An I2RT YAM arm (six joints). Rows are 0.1 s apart.
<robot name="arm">
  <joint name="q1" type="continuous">
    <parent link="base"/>
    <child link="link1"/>
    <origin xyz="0 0 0.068" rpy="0 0 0"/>
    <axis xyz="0 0 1"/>
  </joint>
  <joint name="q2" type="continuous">
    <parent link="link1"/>
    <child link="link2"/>
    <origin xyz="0.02 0.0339 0.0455" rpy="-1.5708 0 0"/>
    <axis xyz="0 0 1"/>
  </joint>
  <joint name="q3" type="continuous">
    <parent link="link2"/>
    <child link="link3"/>
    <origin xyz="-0.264 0 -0.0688" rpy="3.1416 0 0"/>
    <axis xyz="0 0 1"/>
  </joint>
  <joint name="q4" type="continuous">
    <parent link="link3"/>
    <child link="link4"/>
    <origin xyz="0.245 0.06 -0.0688" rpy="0 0 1.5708"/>
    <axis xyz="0 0 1"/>
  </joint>
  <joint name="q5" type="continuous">
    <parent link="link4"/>
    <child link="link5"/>
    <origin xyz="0.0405 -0.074 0.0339" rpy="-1.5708 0 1.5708"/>
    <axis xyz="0 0 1"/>
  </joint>
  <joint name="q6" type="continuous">
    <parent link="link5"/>
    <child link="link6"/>
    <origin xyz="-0.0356 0 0.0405" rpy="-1.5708 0 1.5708"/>
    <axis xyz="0 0 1"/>
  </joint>
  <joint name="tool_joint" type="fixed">
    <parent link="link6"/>
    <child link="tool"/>
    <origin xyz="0 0 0" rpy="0 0 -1.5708"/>
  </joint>
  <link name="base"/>
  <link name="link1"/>
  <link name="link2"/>
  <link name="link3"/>
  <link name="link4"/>
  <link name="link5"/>
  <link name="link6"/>
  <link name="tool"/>
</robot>
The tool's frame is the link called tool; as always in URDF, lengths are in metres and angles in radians. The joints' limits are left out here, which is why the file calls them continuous.
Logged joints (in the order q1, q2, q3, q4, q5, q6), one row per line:
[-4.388, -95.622, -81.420, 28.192, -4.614, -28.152]
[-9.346, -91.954, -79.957, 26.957, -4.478, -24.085]
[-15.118, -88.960, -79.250, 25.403, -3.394, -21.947]
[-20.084, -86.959, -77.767, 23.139, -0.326, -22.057]
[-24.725, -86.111, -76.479, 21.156, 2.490, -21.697]
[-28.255, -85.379, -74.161, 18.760, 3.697, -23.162]
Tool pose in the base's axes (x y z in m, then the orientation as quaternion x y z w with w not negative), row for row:
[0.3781, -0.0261, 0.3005, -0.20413, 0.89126, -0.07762, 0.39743]
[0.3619, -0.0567, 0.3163, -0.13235, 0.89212, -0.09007, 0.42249]
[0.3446, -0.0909, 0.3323, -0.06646, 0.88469, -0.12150, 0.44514]
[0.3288, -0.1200, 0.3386, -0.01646, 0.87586, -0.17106, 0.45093]
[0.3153, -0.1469, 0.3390, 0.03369, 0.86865, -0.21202, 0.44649]
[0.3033, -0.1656, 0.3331, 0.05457, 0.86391, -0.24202, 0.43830]
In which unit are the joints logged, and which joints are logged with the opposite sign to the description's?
The joints are logged in degrees. Opposite sign: q2, q3, q4.
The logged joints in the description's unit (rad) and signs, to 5 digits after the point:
[-0.07659, 1.66892, 1.42105, -0.49204, -0.08053, -0.49135]
[-0.16312, 1.60490, 1.39551, -0.47049, -0.07816, -0.42036]
[-0.26386, 1.55264, 1.38317, -0.44337, -0.05924, -0.38305]
[-0.35053, 1.51772, 1.35729, -0.40385, -0.00569, -0.38497]
[-0.43153, 1.50292, 1.33481, -0.36924, 0.04346, -0.37868]
[-0.49314, 1.49014, 1.29435, -0.32742, 0.06452, -0.40425]

